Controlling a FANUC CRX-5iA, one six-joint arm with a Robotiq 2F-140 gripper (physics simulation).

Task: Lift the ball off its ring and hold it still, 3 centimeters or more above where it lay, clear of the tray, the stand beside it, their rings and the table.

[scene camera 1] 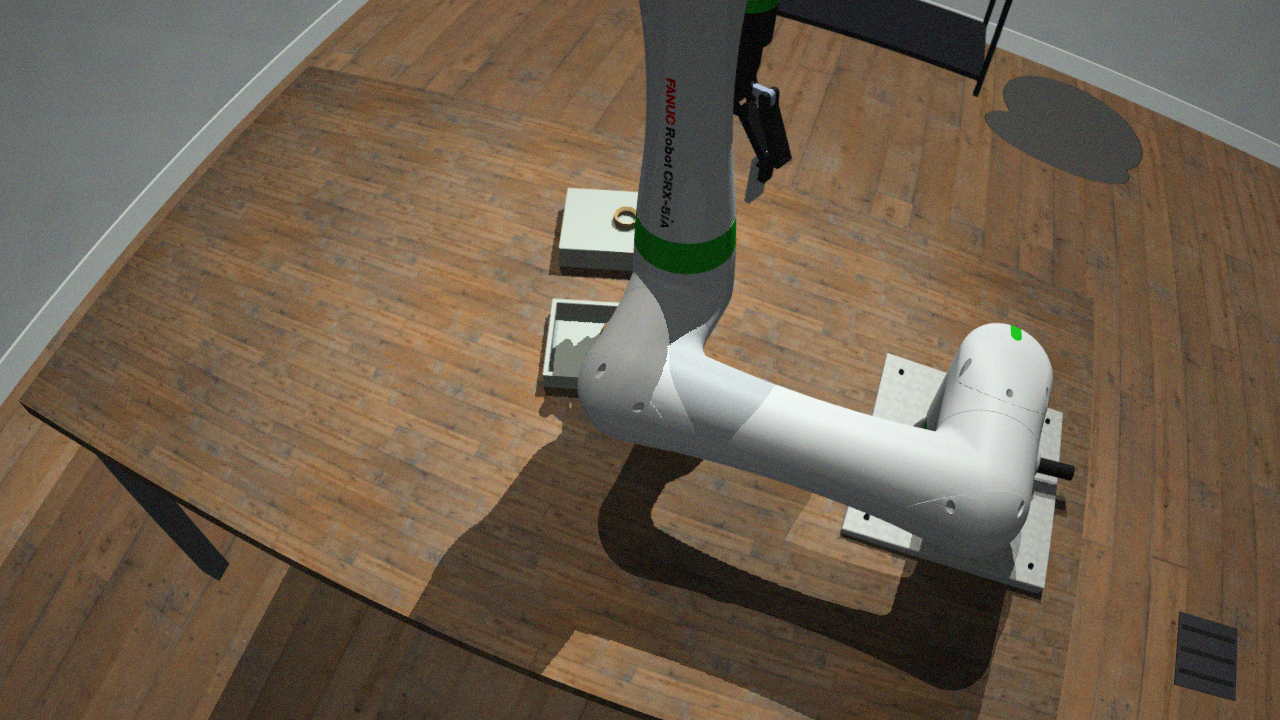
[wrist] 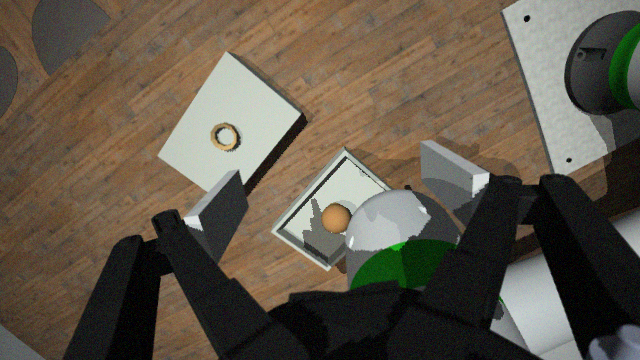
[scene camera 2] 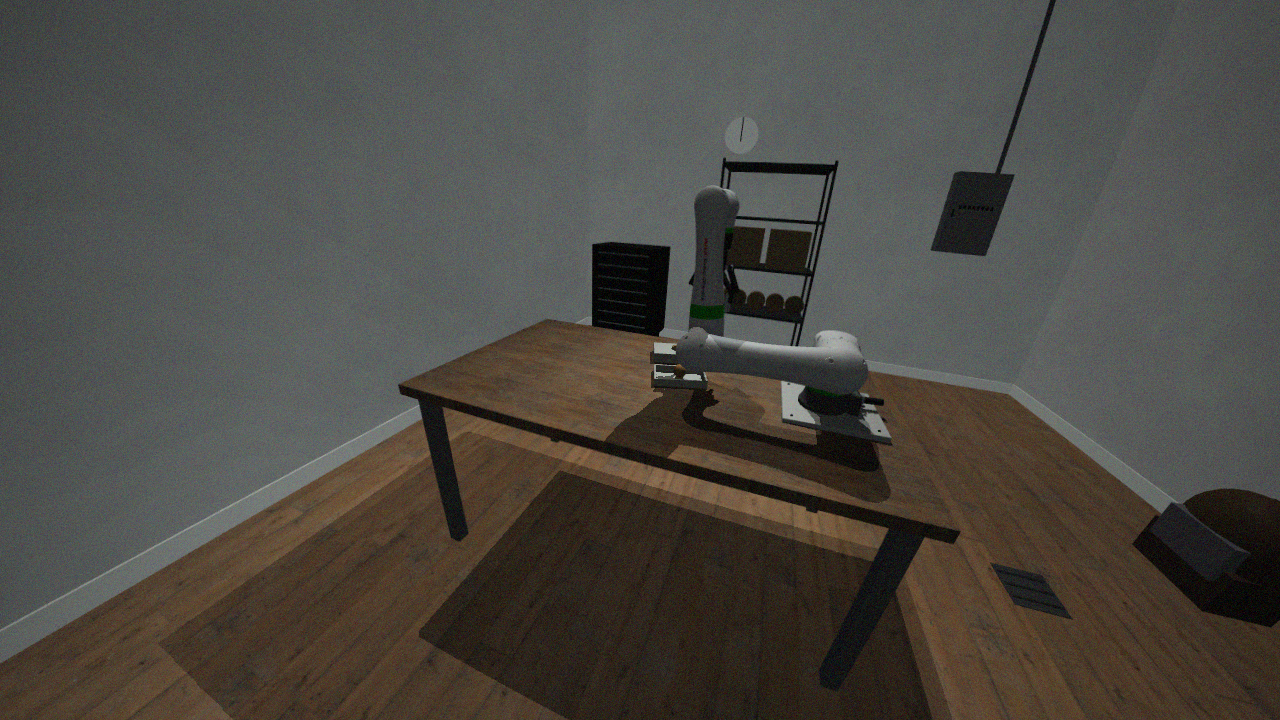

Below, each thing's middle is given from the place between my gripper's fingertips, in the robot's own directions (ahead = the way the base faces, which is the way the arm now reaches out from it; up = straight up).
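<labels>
Pale tray (scene camera 1: 575, 325): from my hand, 24 cm below, 7 cm ahead, 13 cm to the left. Pale stand (scene camera 1: 598, 228): 12 cm ahead of my hand, 7 cm to the right, 22 cm below.
</labels>
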